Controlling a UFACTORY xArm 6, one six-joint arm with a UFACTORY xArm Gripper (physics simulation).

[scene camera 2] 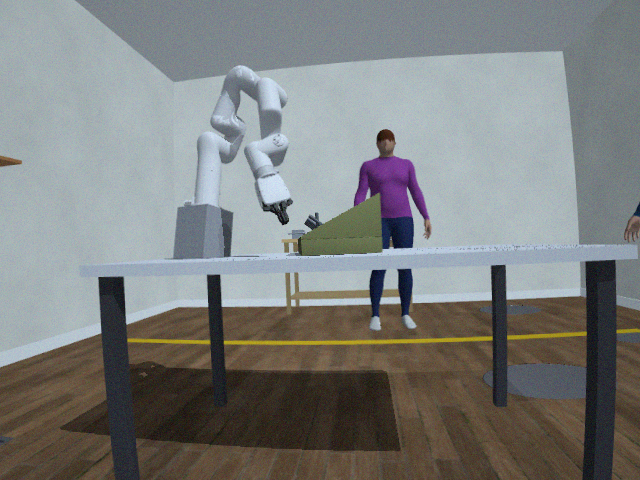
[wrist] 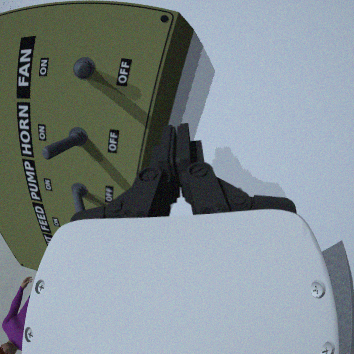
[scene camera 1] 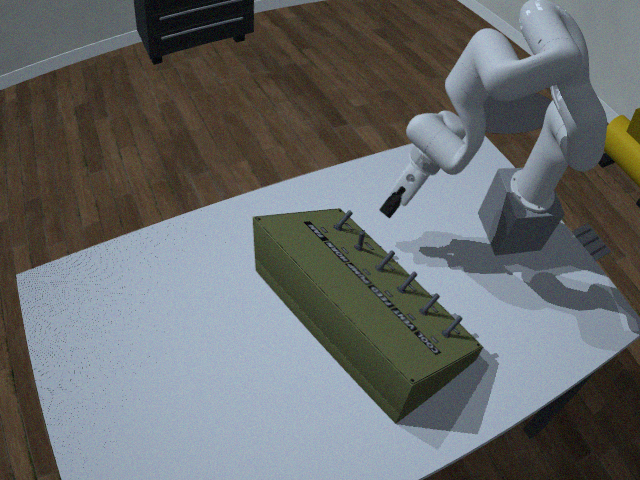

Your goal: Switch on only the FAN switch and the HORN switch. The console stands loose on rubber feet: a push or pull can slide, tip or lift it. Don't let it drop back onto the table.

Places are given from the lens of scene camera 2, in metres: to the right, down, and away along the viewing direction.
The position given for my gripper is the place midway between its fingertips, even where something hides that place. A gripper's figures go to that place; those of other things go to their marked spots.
my gripper (scene camera 2: 285, 223): -0.11, -0.06, 1.21
olive console (scene camera 2: 358, 230): 0.12, -0.03, 1.12
